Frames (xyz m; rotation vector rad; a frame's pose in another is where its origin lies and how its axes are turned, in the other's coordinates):
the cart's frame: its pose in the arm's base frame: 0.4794 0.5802 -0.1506 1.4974 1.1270 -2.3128
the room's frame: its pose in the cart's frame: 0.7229 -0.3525 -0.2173 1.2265 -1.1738 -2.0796
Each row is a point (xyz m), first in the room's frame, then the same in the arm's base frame.
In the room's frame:
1: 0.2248 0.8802 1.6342
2: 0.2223 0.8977 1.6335
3: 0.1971 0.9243 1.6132
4: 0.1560 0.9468 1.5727
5: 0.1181 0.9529 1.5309
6: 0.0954 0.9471 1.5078
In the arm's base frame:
1: 0.1695 0.0144 0.8551
2: 0.1537 0.0097 0.8614
3: 0.1158 0.0008 0.8457
4: 0.0686 -0.0045 0.8061
5: 0.0354 -0.0035 0.7600
6: 0.0246 -0.0024 0.7290

